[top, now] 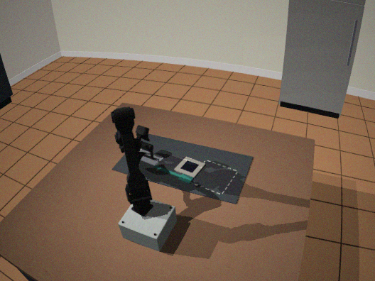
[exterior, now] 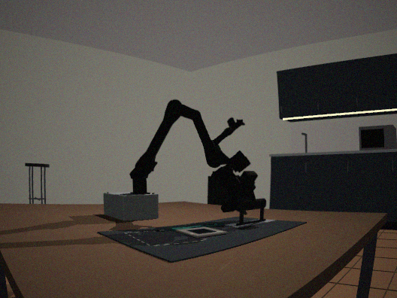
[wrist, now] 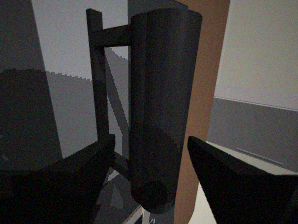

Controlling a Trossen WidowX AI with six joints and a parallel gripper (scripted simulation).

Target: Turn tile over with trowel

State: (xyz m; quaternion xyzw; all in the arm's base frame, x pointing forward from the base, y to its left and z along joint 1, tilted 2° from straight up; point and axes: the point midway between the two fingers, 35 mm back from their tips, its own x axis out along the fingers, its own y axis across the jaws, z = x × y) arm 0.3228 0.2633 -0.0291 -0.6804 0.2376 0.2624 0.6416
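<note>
My gripper tip is 4 cm short of the dark mat, 19 cm to the left of it and 8 cm above it. From my gripper tip the other things lie so: teal trowel: 4 cm behind, 21 cm to the right, 6 cm below; then tan square tile: 4 cm ahead, 23 cm to the right, 6 cm below.
</note>
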